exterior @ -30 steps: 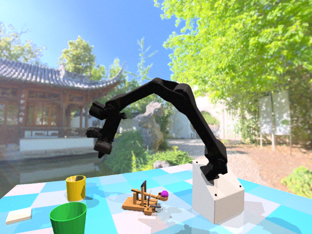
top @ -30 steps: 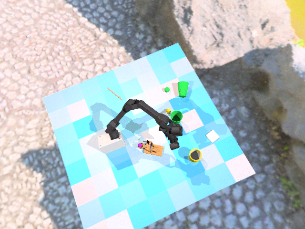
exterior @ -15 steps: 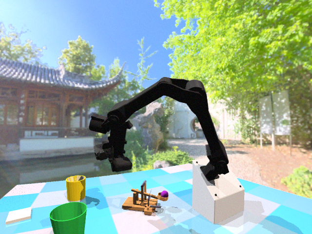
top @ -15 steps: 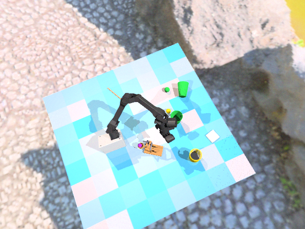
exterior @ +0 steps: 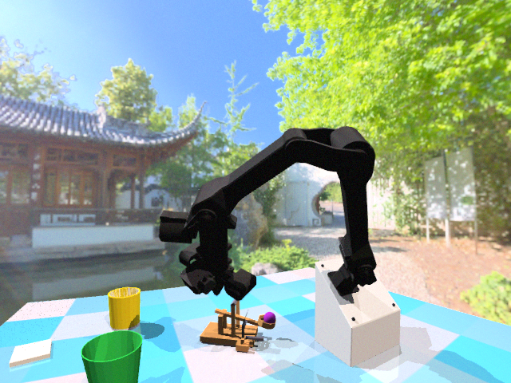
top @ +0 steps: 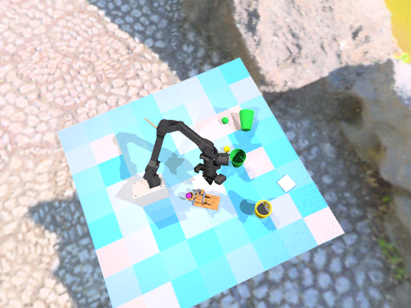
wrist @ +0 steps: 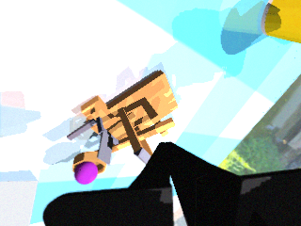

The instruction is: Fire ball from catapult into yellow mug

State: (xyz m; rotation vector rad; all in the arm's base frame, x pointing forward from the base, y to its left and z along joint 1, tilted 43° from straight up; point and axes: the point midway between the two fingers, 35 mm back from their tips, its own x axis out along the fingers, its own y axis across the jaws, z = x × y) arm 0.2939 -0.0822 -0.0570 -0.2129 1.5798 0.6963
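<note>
Now: gripper tip 14 cm past the magenta ball, 1 cm to the right of it and 8 cm above it. Also, from my gripper tip: yellow ball (18 cm ahead, 21 cm to the left, 12 cm below); wooden catapult (7 cm behind, 1 cm to the right, 9 cm below); yellow mug (22 cm ahead, 22 cm to the right, 11 cm below).
</note>
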